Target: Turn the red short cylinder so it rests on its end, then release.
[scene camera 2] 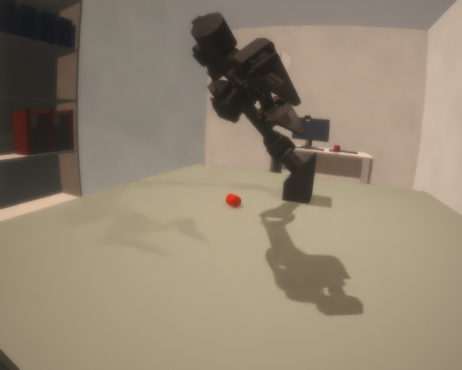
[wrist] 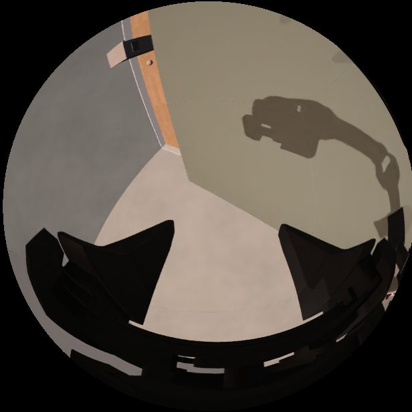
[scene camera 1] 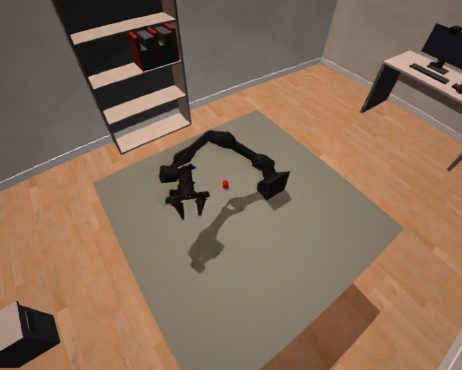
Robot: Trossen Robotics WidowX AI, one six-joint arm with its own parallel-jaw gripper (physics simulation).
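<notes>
The red short cylinder lies on its side on the grey-green mat. It does not show in the wrist view. My gripper is open and empty, its two fingers wide apart. It is raised well above the mat, apart from the cylinder, and to the left of it in scene camera 1. In scene camera 2 the gripper is up in the air, and its fingers partly overlap the arm behind them.
The arm's base stands on the mat to the right of the cylinder. A bookshelf with binders stands behind the mat's far left side. A desk with a monitor is at the right. A dark-fronted cabinet stands at the lower left.
</notes>
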